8 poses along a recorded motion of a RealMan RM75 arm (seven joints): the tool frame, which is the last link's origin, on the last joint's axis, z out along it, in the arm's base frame.
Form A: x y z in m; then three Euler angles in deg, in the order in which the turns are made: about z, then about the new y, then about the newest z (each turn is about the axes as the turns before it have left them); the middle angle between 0 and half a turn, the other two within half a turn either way.
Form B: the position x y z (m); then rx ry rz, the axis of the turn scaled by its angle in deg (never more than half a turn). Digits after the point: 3 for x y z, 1 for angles.
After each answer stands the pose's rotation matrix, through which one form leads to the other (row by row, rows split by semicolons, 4 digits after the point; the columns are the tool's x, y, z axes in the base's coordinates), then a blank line. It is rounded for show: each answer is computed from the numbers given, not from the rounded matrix.
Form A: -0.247 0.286 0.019 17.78 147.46 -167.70
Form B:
-0.247 0.286 0.019 -165.0 -7.9 -46.6
0.8494 0.1273 0.5122; 0.0487 -0.9852 0.1643; 0.5255 -0.1146 -0.8430

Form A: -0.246 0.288 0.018 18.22 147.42 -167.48
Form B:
-0.246 0.288 0.018 -164.8 -8.2 -46.5
0.8491 0.1317 0.5115; 0.0513 -0.9844 0.1684; 0.5257 -0.1167 -0.8426

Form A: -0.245 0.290 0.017 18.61 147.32 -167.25
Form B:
-0.245 0.290 0.017 -164.6 -8.4 -46.5
0.8484 0.1352 0.5117; 0.0528 -0.9836 0.1723; 0.5266 -0.1192 -0.8417

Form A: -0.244 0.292 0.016 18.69 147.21 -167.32
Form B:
-0.244 0.292 0.016 -164.5 -8.6 -46.7
0.8472 0.1378 0.5130; 0.0549 -0.9833 0.1735; 0.5284 -0.1189 -0.8407

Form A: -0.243 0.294 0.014 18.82 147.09 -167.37
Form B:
-0.243 0.294 0.014 -164.4 -8.9 -46.8
0.8459 0.1410 0.5143; 0.0573 -0.9829 0.1753; 0.5302 -0.1188 -0.8395

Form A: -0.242 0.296 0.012 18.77 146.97 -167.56
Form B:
-0.242 0.296 0.012 -164.4 -9.1 -47.0
0.8445 0.1432 0.5161; 0.0595 -0.9827 0.1754; 0.5323 -0.1174 -0.8384

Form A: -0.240 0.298 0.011 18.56 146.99 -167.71
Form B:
-0.240 0.298 0.011 -164.5 -9.0 -47.1
0.8445 0.1418 0.5165; 0.0590 -0.9831 0.1734; 0.5323 -0.1160 -0.8386

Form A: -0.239 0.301 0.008 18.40 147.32 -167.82
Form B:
-0.239 0.301 0.008 -164.8 -9.0 -46.7
0.8473 0.1400 0.5123; 0.0595 -0.9836 0.1704; 0.5278 -0.1139 -0.8417

